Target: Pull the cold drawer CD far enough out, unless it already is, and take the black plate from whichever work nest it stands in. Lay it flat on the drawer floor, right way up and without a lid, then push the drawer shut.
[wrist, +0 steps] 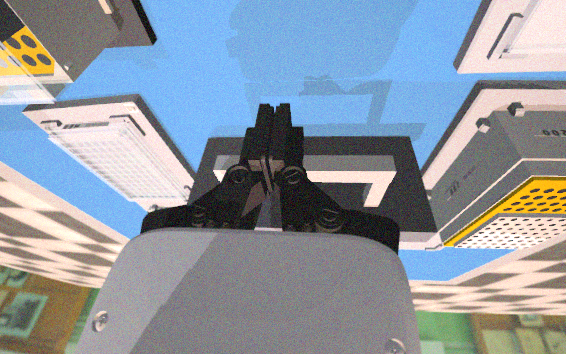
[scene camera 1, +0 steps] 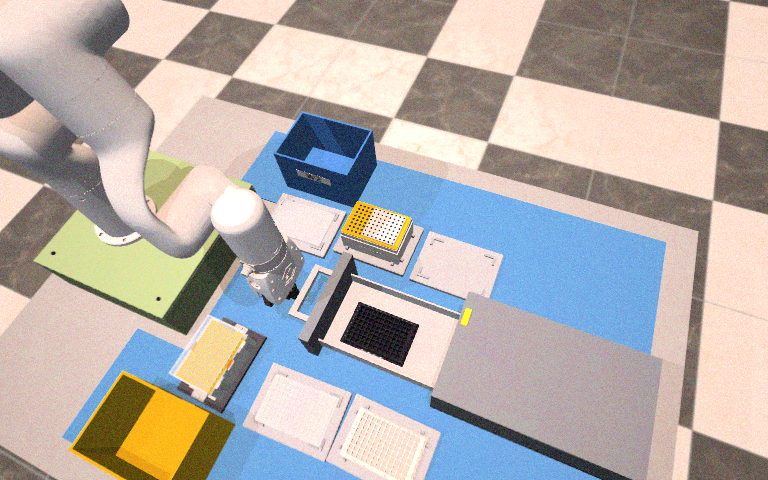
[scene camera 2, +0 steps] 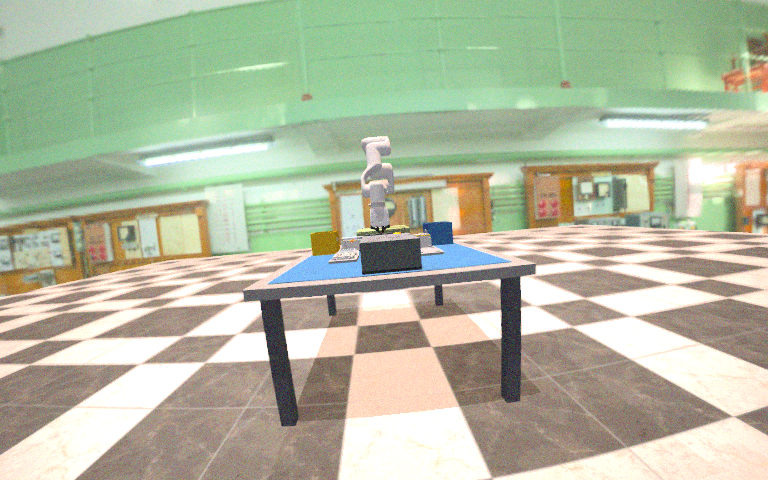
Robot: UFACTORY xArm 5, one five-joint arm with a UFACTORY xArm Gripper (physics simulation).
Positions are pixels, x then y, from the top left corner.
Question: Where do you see a cold drawer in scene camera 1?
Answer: At 577, 398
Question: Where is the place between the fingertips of my gripper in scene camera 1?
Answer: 291, 294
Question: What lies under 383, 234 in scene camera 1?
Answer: A yellow-topped tip rack.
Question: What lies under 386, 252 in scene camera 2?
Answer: A cold drawer.
